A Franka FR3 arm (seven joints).
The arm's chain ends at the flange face. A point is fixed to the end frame.
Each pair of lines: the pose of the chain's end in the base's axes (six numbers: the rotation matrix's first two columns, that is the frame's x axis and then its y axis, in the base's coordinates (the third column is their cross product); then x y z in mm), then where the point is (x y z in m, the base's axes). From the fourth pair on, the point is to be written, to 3 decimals.
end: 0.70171 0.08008 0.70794 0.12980 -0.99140 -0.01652 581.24 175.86 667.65
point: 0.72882 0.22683 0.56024
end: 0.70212 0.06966 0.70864 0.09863 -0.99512 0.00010 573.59 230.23 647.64
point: 0.72296 0.27477 0.53985
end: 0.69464 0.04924 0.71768 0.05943 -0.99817 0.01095 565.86 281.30 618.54
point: 0.71832 0.31887 0.51243
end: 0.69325 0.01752 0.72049 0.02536 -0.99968 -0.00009 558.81 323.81 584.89
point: 0.713 0.357 0.480
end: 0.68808 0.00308 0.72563 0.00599 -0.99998 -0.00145 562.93 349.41 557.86
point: 0.718 0.380 0.454
